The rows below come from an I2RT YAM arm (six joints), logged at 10 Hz.
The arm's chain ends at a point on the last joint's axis. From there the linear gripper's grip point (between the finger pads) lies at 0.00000 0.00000 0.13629 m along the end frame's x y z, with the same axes.
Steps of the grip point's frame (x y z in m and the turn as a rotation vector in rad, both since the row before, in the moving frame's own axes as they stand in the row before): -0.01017, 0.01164, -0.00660, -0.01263, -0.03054, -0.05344; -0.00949, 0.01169, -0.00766, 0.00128, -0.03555, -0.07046; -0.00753, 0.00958, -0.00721, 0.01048, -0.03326, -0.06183; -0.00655, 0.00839, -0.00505, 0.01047, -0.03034, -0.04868; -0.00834, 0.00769, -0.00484, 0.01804, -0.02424, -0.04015
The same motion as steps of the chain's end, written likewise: -0.00606, 0.00981, -0.00653, -0.01263, -0.03054, -0.05344; -0.00464, 0.01169, -0.00757, 0.00128, -0.03555, -0.07046; -0.00296, 0.01087, -0.00713, 0.01048, -0.03326, -0.06183; -0.00238, 0.00972, -0.00498, 0.01047, -0.03034, -0.04868; -0.00499, 0.01008, -0.00478, 0.01804, -0.02424, -0.04015
